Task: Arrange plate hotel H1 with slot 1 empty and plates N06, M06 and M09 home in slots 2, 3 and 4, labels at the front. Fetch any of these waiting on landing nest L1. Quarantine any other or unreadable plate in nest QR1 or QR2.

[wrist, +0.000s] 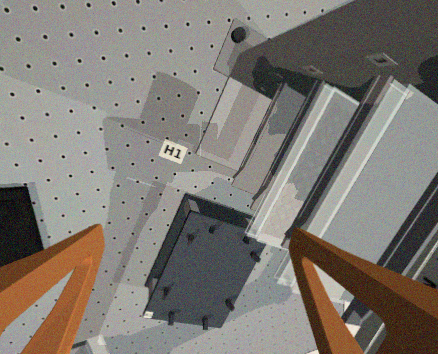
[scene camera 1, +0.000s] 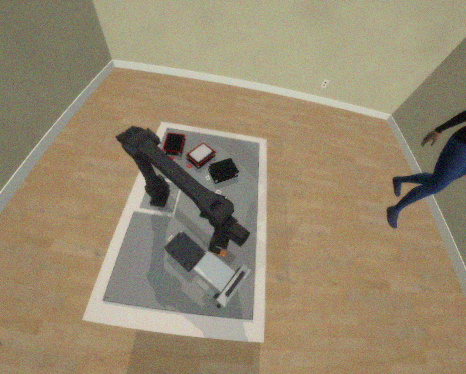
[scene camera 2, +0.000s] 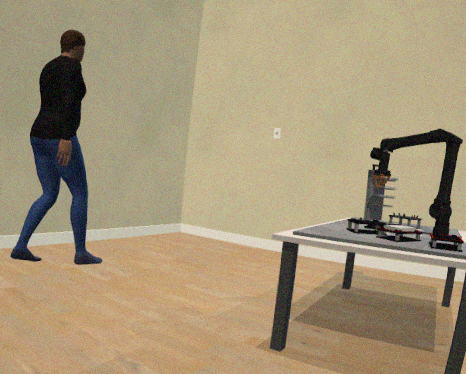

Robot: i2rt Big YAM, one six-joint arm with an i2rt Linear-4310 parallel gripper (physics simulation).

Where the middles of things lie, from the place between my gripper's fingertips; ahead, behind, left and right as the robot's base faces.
Scene:
Now: the N6 nest (wrist: 28,241) 80 mm behind my hand, 280 mm to the left of it and 210 mm below it.

